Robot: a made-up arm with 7 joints.
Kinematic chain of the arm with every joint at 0, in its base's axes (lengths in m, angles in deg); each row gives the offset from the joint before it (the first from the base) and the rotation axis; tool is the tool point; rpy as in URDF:
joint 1: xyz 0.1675 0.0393 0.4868 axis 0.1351 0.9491 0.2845
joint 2: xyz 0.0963 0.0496 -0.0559 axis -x
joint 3: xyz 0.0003 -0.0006 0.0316 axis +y
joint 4: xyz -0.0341 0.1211 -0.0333 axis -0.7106 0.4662 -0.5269
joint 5: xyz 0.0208 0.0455 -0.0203 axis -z
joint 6: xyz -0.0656 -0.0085 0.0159 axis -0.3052 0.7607 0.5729
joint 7: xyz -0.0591 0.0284 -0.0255 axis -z
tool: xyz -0.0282 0.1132 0.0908 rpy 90 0 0
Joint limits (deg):
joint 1: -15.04..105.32
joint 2: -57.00..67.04
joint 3: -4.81..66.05
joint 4: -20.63..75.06
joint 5: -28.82..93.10
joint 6: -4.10..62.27
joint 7: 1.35..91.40
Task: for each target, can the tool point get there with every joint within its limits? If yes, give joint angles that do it. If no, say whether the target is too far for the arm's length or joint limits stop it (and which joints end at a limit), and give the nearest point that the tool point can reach.
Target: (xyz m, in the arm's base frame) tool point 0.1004 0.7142 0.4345
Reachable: no: too far | nearest point 0.1124 0.4818 0.4352 | short by 0.233 m
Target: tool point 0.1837 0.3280 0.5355
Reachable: yes | joints 60.15 -34.04 21.38 37.38 -0.13 44.86 79.78
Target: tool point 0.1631 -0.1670 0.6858
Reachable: no: joint limits stop it (at a limit: joint 2, joint 3, joint 4, joint 5, joint 6, joint 7) | nearest point 0.1751 -0.0538 0.6766 | short by 0.114 m
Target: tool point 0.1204 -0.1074 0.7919
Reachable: no: joint limits stop it (at a limit: joint 1, joint 2, joint 3, joint 4, joint 7) | nearest point 0.1512 -0.0224 0.7292 | short by 0.110 m
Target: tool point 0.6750 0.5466 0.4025
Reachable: no: too far | nearest point 0.4626 0.3675 0.4086 | short by 0.278 m
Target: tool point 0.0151 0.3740 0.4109
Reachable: yes | joints 41.12 -2.54 52.22 61.95 34.98 24.84 21.79
